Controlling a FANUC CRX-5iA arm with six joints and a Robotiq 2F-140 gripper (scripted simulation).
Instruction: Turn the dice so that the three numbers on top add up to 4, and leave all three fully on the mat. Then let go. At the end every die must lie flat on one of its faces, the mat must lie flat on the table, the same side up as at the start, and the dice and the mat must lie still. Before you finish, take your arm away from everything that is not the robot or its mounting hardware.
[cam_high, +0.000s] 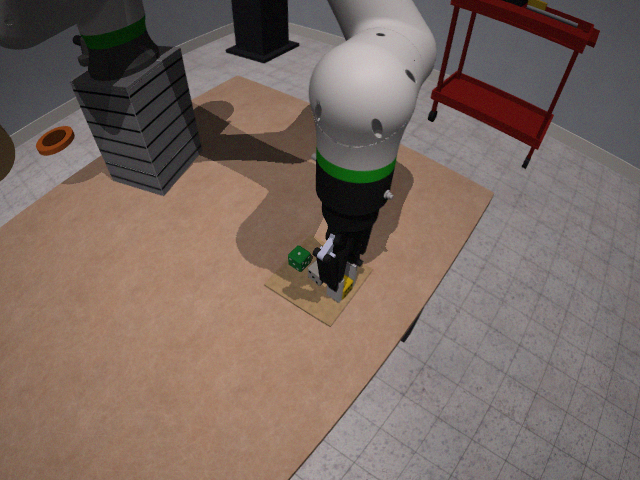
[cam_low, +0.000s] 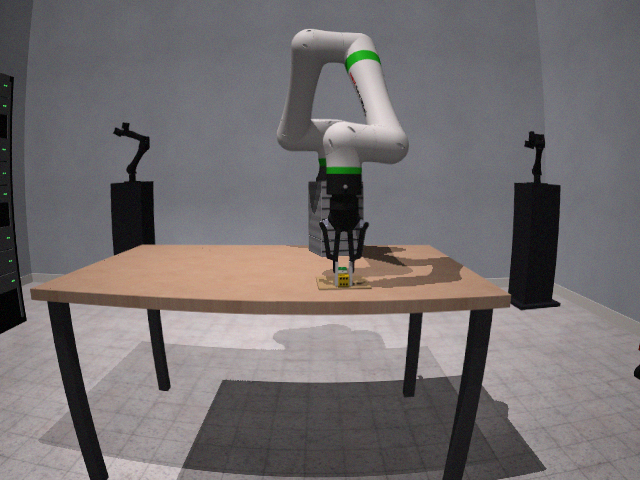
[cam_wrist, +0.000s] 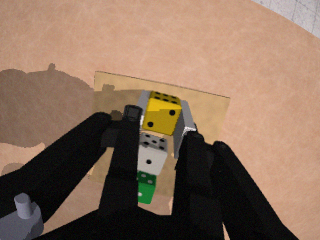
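Right now my hand is 2 cm above the yellow die. From my hand the other things lie so: green die (9 cm behind, 2 cm below); then white die (5 cm behind, 2 cm below); then tan mat (5 cm behind, 4 cm below).
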